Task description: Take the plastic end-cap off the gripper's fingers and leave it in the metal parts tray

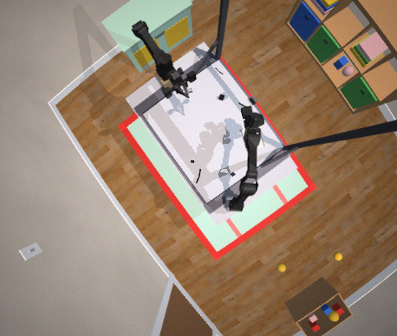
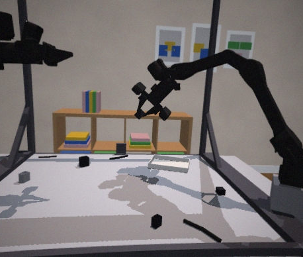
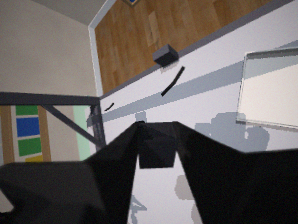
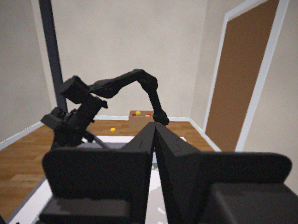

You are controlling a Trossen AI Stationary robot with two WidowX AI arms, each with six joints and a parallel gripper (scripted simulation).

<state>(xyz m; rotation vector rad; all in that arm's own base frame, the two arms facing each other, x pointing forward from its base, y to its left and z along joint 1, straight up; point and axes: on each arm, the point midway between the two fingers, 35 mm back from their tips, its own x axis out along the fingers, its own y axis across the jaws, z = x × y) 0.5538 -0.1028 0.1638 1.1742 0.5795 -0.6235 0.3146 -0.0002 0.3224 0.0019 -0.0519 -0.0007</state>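
My left hand is 20 mm to the left of the black end-cap and 20 mm above it.
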